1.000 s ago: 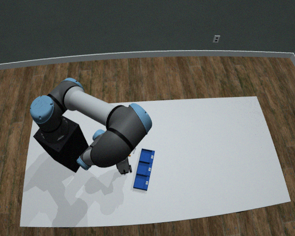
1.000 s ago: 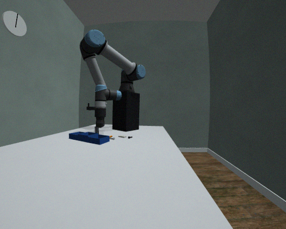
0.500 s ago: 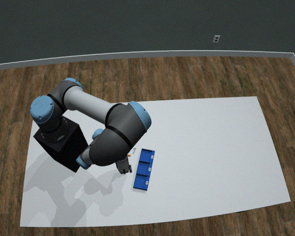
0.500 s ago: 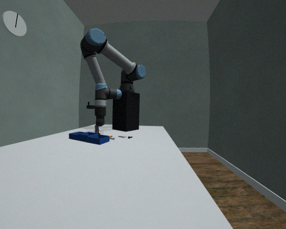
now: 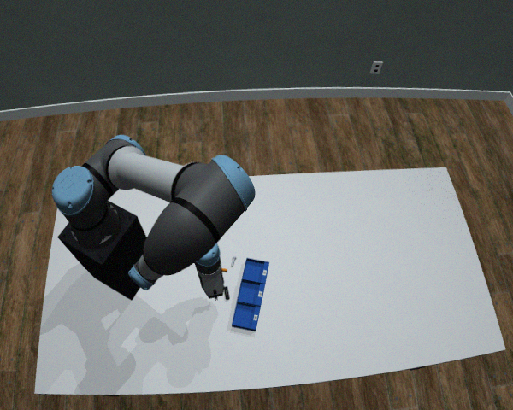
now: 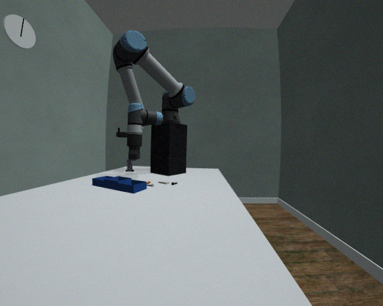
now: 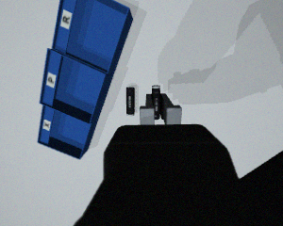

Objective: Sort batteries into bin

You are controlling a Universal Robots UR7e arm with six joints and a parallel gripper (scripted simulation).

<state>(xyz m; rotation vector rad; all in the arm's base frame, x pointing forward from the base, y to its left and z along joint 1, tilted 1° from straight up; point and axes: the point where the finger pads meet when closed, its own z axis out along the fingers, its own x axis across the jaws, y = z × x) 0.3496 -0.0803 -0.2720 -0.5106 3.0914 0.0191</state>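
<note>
Right now my hand is 11 cm to the right of the orange battery, 7 cm above it and 1 cm short of it. Also, from my hand: silver bolt (15 cm to the left, 7 cm below, 5 cm ahead); dotted piece (18 cm to the left, 7 cm below, 3 cm behind); blue three-compartment bin tray (12 cm ahead, 5 cm below, 2 cm to the left).
</note>
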